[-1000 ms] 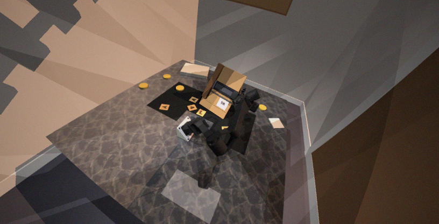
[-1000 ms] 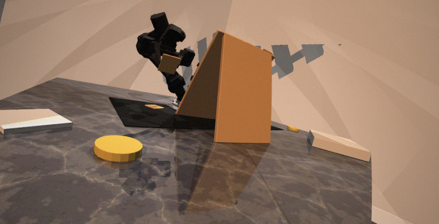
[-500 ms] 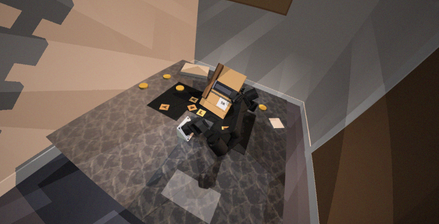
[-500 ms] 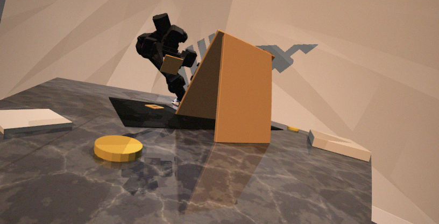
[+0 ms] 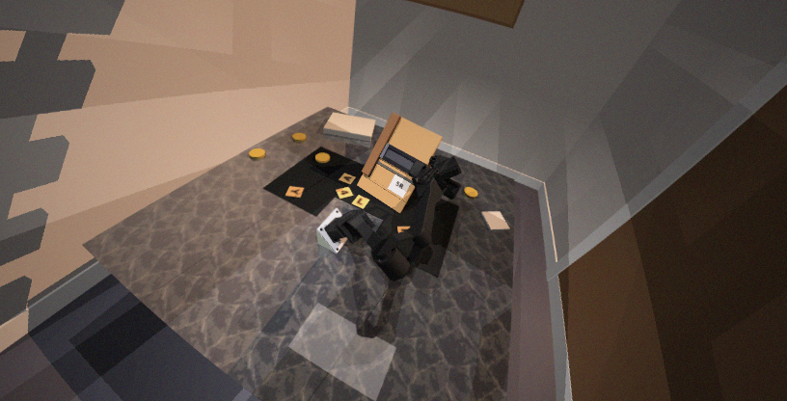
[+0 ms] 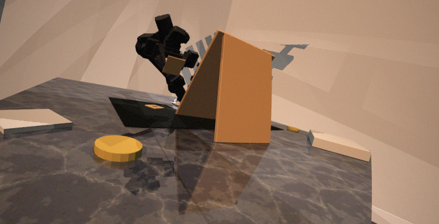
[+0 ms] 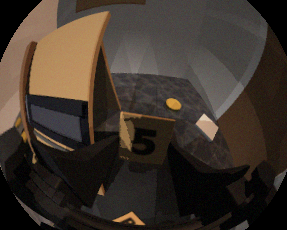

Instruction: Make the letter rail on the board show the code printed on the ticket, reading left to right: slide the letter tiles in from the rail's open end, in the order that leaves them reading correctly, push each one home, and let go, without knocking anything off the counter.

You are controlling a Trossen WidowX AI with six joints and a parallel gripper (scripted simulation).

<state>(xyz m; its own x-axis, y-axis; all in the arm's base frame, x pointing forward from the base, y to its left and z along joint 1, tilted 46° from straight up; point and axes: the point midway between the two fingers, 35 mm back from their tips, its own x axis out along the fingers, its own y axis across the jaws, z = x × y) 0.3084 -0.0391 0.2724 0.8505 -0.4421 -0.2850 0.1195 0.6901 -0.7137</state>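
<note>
The white ticket lies 3 cm behind my gripper tip, 14 cm to the left of it and 8 cm below it. Also, from my gripper tip: black mat: 14 cm behind, 24 cm to the left, 17 cm below; then pale flat box: 32 cm ahead, 64 cm to the left, 15 cm below; then pale card: 12 cm ahead, 30 cm to the right, 16 cm below.
</note>
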